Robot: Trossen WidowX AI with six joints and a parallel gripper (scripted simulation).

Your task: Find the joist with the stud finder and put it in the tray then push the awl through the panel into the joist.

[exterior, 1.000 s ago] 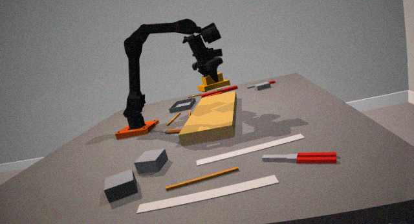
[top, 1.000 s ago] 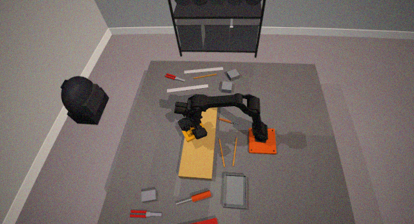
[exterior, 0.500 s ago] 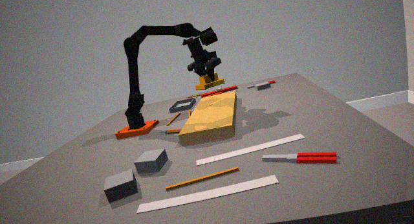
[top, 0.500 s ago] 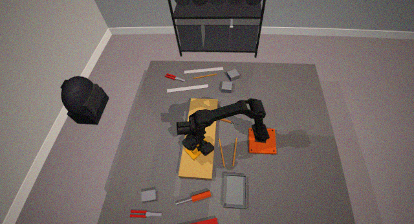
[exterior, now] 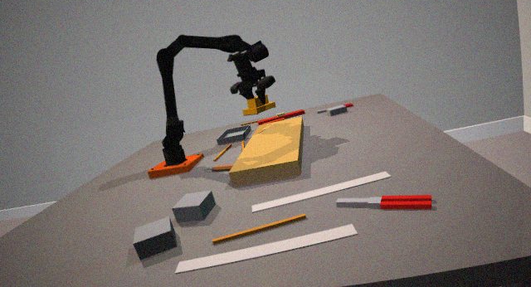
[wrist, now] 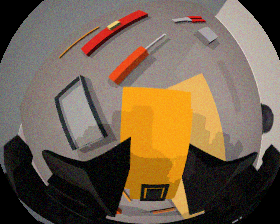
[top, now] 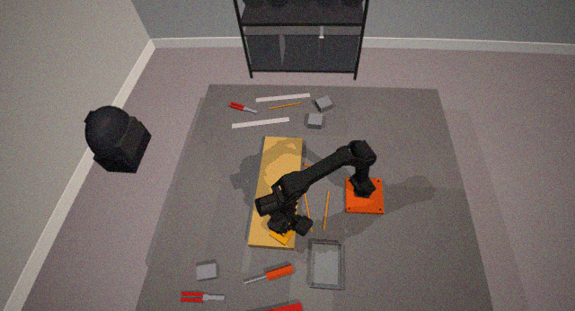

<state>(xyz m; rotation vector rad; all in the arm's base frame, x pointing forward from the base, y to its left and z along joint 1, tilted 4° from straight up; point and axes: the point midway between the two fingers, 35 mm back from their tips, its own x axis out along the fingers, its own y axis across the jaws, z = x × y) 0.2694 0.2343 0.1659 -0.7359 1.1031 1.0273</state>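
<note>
Right now the indicator window is 30 mm to the right of my gripper tip, 30 mm above it and 10 mm behind it. Also, from my gripper tip: grey block: 270 mm ahead, 200 mm to the left, 120 mm below; grey tray: 170 mm behind, 120 mm below, 80 mm to the left; stud finder: 20 mm to the right, 20 mm above, 10 mm behind.
</note>
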